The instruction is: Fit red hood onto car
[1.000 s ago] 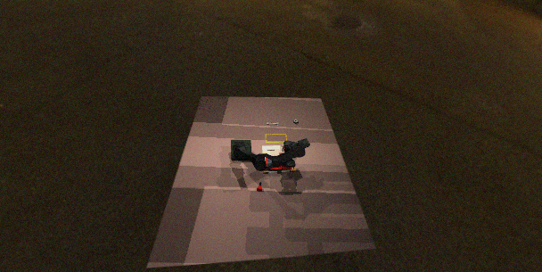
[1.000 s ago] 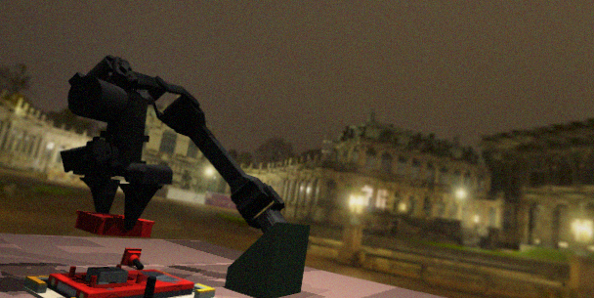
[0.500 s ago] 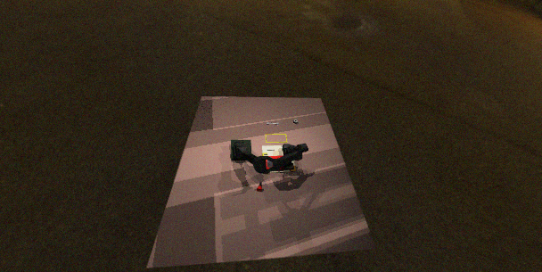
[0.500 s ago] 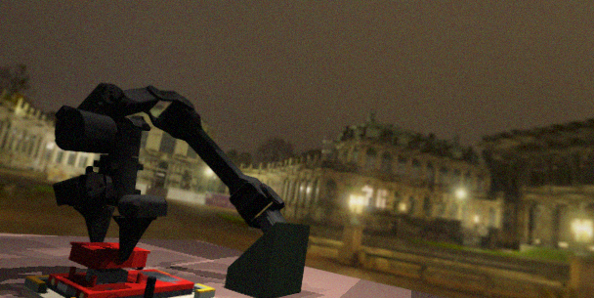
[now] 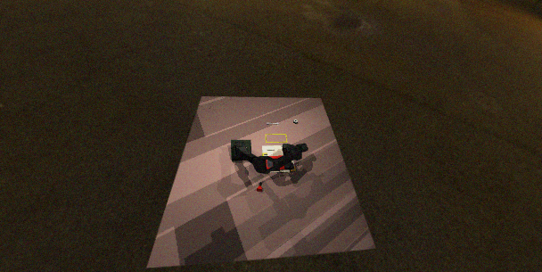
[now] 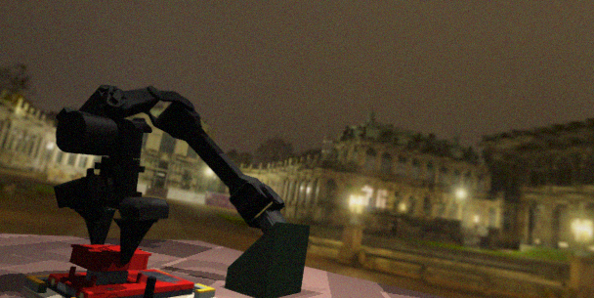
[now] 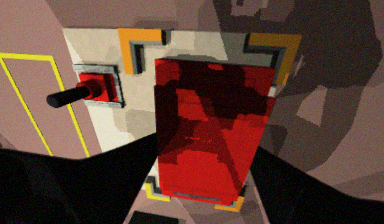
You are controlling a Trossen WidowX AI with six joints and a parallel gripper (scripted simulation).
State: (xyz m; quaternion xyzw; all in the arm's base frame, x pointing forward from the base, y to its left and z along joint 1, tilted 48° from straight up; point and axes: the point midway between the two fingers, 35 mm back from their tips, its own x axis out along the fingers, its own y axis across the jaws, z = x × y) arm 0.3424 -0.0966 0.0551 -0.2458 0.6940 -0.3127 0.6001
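Now: the grey engine block 30 mm below my gripper tip. Also, from my gripper tip: small grey tool (50 mm behind, 390 mm to the left, 50 mm below); then red hood (10 mm above).
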